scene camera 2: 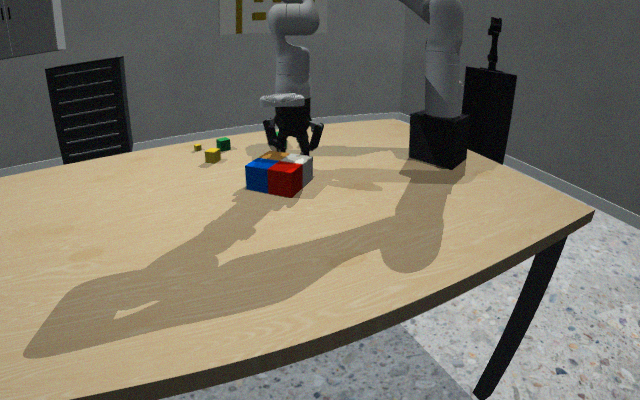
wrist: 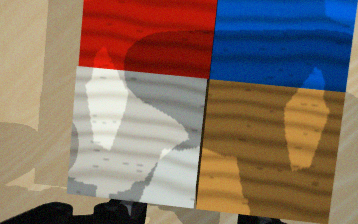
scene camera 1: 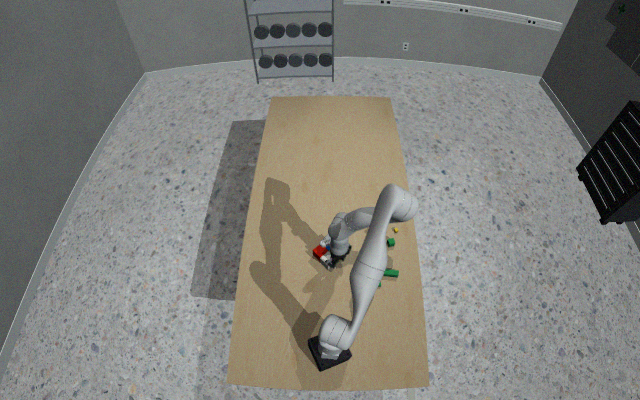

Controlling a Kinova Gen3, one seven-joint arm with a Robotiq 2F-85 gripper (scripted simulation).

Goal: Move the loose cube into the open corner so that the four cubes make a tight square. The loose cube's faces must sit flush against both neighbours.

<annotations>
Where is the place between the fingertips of the gripper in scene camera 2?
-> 292, 165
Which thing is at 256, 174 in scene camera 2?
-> A blue cube.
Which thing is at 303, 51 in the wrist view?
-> A blue cube.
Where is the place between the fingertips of the gripper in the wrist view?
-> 192, 206
</annotations>
